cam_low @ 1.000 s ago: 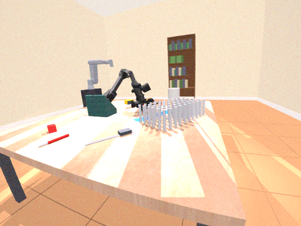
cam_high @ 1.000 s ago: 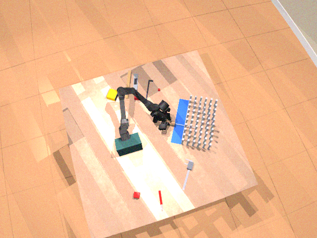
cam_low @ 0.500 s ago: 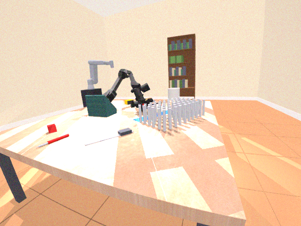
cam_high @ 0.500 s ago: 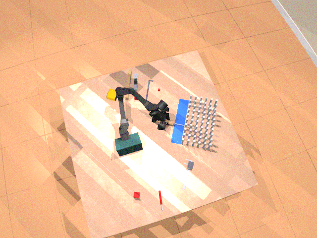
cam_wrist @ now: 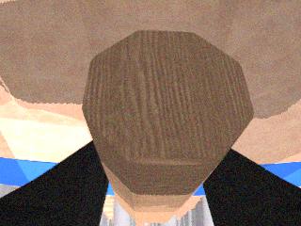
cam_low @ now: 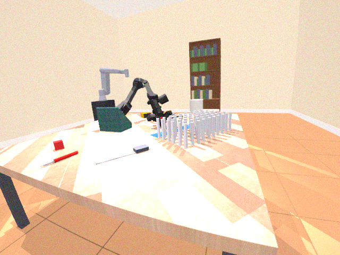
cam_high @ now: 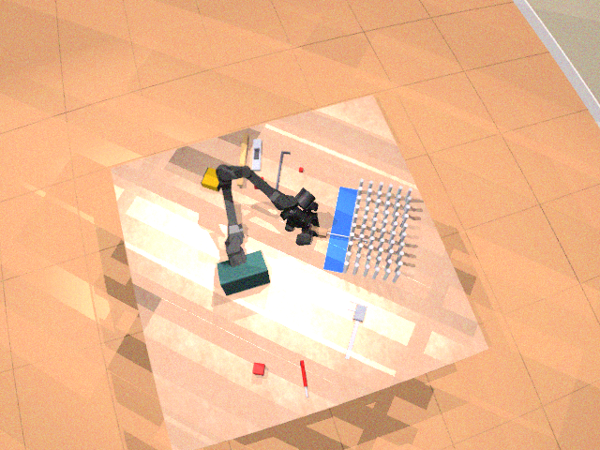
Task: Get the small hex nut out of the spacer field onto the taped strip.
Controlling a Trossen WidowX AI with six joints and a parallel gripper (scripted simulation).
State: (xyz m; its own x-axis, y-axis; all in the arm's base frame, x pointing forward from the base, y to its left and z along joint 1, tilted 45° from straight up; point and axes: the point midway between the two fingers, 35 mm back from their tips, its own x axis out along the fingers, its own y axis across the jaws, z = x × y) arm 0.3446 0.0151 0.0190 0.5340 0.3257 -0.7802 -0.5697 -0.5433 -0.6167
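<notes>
Now: gripper tip 10 cm short of the blue taped strip, 2 cm to the left of it and 1 cm above it. From my gripper tip the other things lie so: red-handled screwdriver (56 cm to the right, 30 cm behind).
</notes>
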